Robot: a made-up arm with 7 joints.
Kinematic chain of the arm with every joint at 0, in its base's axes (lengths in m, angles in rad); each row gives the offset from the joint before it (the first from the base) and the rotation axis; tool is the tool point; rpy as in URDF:
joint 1: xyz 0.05 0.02 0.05 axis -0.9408 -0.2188 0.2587
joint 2: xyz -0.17 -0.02 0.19 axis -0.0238 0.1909 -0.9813
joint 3: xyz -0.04 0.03 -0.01 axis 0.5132 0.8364 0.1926
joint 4: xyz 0.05 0.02 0 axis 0.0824 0.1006 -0.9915
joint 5: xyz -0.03 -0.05 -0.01 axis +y
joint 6: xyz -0.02 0 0.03 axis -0.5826 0.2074 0.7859
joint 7: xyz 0 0.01 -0.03 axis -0.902 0.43 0.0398
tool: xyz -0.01 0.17 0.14 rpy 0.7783 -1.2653 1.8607
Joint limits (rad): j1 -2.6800..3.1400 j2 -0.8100..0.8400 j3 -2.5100..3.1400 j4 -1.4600..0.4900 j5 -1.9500..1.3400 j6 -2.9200..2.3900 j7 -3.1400..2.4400
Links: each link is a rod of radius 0.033 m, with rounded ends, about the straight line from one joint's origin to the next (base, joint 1, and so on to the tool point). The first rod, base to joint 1, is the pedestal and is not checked.
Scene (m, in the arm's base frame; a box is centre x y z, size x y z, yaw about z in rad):
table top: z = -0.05
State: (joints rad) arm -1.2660 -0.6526 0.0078 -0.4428 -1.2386 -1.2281 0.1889
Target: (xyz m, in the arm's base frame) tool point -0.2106 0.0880 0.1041
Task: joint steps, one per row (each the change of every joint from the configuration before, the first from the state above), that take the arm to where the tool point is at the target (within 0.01 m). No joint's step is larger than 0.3 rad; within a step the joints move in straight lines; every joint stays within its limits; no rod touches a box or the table.
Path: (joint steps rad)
1: 0.0486 0.0126 -0.2521 0.2784 -0.2371 0.0324 -0.1825
2: 0.0485 0.0126 -0.2521 0.2784 -0.2372 0.0324 -0.1825
3: 0.0486 0.0125 -0.2521 0.2784 -0.2371 0.0324 -0.1824

